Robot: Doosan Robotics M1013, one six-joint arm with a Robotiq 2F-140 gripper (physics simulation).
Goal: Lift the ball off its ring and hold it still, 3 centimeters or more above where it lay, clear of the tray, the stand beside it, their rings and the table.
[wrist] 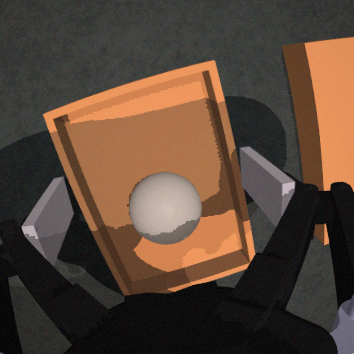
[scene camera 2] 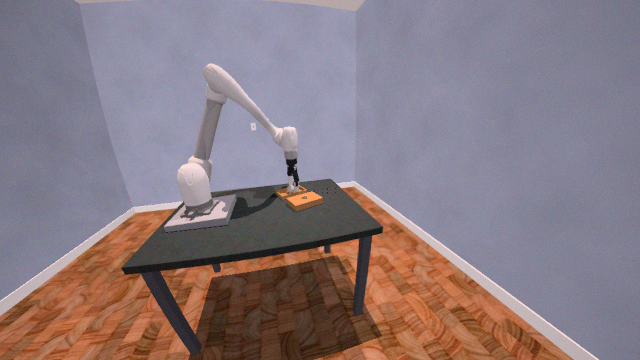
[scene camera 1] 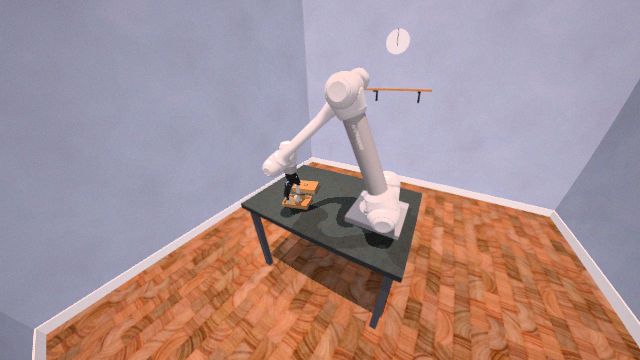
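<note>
A pale grey ball (scene camera 1: pixel 297 199) (scene camera 2: pixel 291 189) (wrist: pixel 165 208) sits inside the open orange tray (scene camera 1: pixel 302 206) (scene camera 2: pixel 281 195) (wrist: pixel 140 142). Its ring is hidden beneath it. My gripper (scene camera 1: pixel 293 194) (scene camera 2: pixel 293 185) (wrist: pixel 153 180) is open, pointing down over the tray. In the wrist view its two grey pads stand outside the tray's long walls, one on each side, with the ball between them sideways and apart from both. Whether the pads are level with the ball's middle cannot be told.
The orange stand (scene camera 1: pixel 311 188) (scene camera 2: pixel 306 202) (wrist: pixel 330 110) is close beside the tray, near the right-hand finger in the wrist view. A small ring (scene camera 1: pixel 306 184) (scene camera 2: pixel 304 197) lies on its top. Both stand on the dark table (scene camera 1: pixel 325 180) (scene camera 2: pixel 265 230) (wrist: pixel 125 40).
</note>
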